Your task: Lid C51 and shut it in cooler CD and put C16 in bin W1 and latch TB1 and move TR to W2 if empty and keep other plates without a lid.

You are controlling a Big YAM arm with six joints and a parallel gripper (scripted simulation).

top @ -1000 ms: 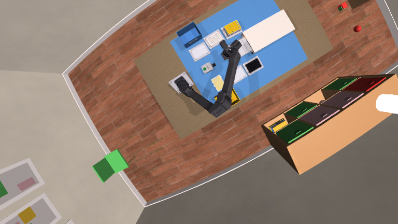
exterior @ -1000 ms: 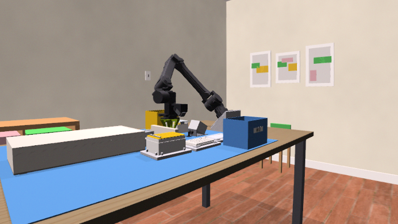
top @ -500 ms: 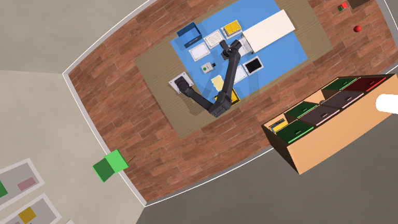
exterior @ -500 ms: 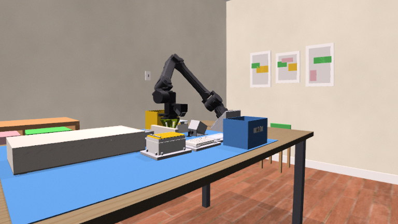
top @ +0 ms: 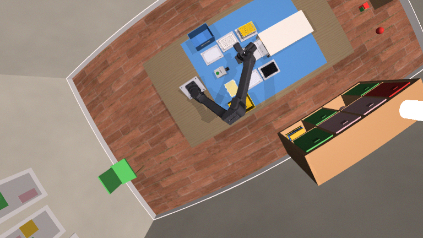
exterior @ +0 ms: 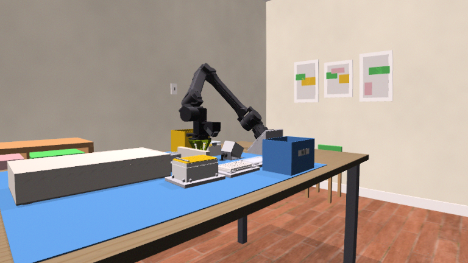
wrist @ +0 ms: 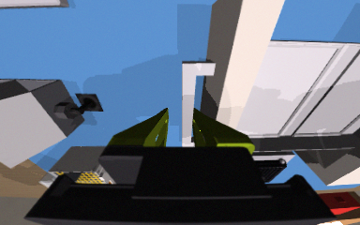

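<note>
Now: the plate lid 18 cm behind my hand, 17 cm to the left of it and 3 cm below it. The rest, counted from my hand: DONE key box (21 cm behind, 1 cm above); then drawer (16 cm ahead, 2 cm below); then white plate (1 cm behind, 19 cm to the left, 2 cm below).
</note>
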